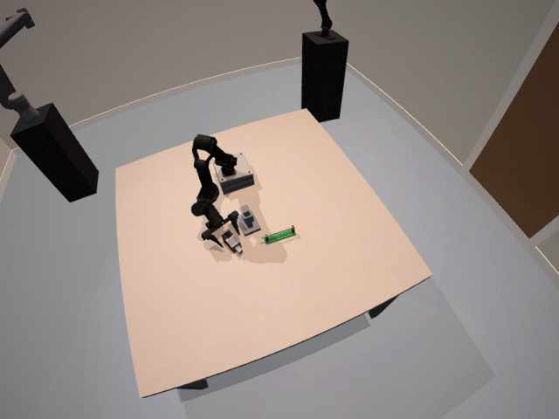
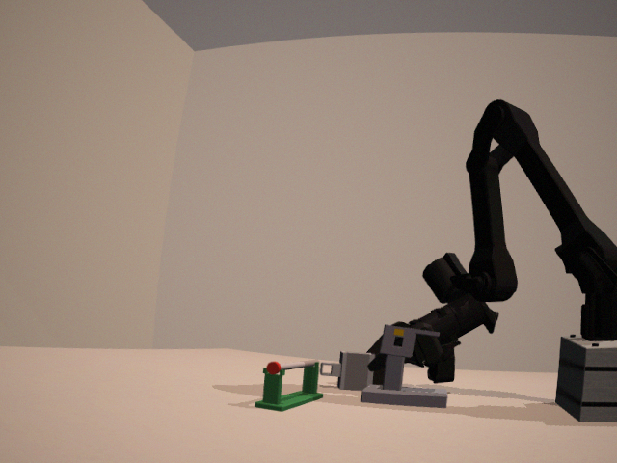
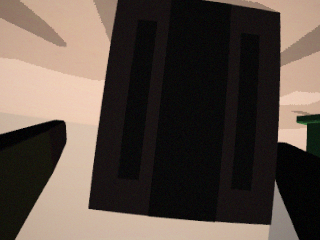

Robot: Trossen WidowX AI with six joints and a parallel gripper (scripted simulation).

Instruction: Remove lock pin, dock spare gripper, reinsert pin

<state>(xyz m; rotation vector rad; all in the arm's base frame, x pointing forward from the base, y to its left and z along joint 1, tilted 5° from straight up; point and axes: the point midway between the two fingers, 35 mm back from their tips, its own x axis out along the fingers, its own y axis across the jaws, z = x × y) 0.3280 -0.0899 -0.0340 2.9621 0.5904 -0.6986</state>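
Right now the socket is 10 cm to the left of my gripper tip, 8 cm behind it and 1 cm above it. Round my gripper tip: spare gripper 1 cm to the left, 1 cm below, 1 cm ahead; cradle 21 cm to the left, 3 cm ahead, 1 cm below.
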